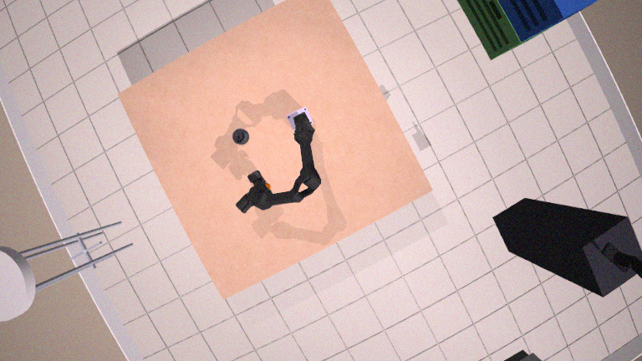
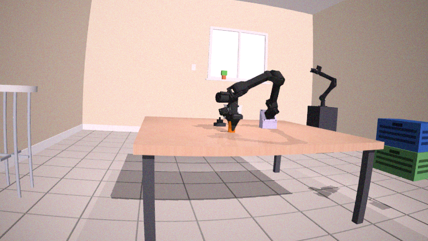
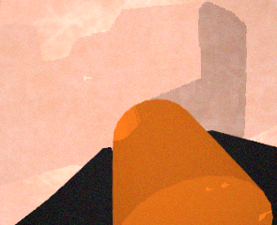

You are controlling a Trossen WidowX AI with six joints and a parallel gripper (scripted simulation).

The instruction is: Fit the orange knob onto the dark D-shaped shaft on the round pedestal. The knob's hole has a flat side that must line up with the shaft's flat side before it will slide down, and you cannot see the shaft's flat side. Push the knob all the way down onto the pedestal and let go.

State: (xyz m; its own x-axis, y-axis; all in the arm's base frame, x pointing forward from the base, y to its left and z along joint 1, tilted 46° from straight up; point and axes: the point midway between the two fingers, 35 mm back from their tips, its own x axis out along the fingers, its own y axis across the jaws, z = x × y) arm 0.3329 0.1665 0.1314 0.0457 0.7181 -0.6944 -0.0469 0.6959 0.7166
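My gripper tip is 300 mm to the left of the round pedestal and 20 mm below it. The rest, counted from my gripper tip: orange knob: 20 mm above.
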